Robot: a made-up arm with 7 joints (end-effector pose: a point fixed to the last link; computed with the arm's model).
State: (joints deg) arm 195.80 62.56 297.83 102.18 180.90 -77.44 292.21
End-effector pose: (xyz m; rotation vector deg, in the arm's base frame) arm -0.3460 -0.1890 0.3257 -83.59 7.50 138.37
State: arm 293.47 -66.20 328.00 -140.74 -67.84 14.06 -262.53
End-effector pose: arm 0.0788 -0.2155 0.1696 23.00 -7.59 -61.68
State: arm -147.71 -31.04 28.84 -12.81 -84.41 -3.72 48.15
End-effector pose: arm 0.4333 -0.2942 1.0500 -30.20 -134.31 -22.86
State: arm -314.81 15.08 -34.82 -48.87 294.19 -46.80 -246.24
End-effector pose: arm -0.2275 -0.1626 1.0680 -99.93 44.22 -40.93
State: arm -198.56 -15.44 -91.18 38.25 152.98 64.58 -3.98
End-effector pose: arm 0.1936 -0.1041 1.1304 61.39 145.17 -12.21
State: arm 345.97 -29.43 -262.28 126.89 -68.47 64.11 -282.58
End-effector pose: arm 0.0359 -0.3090 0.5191 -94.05 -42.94 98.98
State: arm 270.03 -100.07 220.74 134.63 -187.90 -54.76 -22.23
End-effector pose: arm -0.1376 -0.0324 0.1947 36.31 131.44 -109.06
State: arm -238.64 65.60 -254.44 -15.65 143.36 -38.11 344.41
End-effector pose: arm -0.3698 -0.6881 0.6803 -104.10 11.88 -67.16
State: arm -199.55 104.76 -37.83 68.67 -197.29 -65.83 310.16
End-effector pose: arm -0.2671 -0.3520 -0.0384 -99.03 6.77 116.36
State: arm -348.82 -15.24 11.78 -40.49 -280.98 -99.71 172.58
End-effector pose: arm -0.3327 0.1922 0.9387 81.53 11.80 -54.37
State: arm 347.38 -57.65 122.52 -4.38 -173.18 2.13 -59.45
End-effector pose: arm -0.7115 -0.1298 0.8396 65.70 113.41 39.46
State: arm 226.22 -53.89 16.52 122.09 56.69 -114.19 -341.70
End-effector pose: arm 0.0690 -0.0354 0.7820 -86.94 -108.04 -74.78
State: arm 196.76 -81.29 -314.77 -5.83 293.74 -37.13 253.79
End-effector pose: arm 0.8099 -0.2275 0.3960 67.20 -35.01 -121.57
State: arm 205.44 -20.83 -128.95 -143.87 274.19 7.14 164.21
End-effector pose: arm -0.0338 0.2573 0.4767 28.78 -67.32 157.55
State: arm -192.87 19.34 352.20 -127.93 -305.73 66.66 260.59
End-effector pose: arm 0.1917 0.2024 0.6875 94.49 -58.94 22.01
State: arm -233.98 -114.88 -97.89 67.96 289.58 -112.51 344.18
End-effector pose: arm 0.5289 0.2760 0.2062 140.87 13.56 -6.74
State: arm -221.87 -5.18 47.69 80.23 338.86 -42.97 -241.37
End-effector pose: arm -0.3673 0.1260 0.9430 117.68 79.48 19.68
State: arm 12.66 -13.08 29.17 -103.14 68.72 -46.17 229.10
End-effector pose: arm -0.3167 0.3117 0.5795 55.52 -34.58 47.10
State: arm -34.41 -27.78 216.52 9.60 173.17 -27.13 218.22
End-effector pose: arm -0.4282 -0.2099 1.0680 40.38 115.74 40.03
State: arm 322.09 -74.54 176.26 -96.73 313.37 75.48 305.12
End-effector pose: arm -0.2256 -0.2379 0.8539 -112.95 52.38 30.41
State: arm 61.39 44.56 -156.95 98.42 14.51 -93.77 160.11
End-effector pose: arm 0.1461 -0.0321 0.9318 -124.51 83.38 33.31
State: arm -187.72 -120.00 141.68 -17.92 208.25 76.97 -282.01
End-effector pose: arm 0.7278 0.0118 0.1640 -100.16 -115.61 17.29
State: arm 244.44 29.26 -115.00 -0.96 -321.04 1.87 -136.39
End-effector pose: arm -0.1811 0.3983 1.1153 149.63 -42.56 28.73
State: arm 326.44 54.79 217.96 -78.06 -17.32 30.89 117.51
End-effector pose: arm 0.6823 0.1312 0.4247 -98.71 -41.07 99.55
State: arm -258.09 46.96 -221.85 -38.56 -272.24 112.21 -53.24
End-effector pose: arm 0.0885 -0.5428 0.7711 -18.84 -124.28 64.64
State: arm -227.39 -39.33 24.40 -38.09 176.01 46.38 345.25
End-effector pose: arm 0.5283 0.4237 0.7155 79.32 16.72 -140.26
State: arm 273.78 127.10 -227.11 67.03 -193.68 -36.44 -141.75
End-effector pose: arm 0.3580 0.5649 0.2864 38.17 -119.44 -11.52
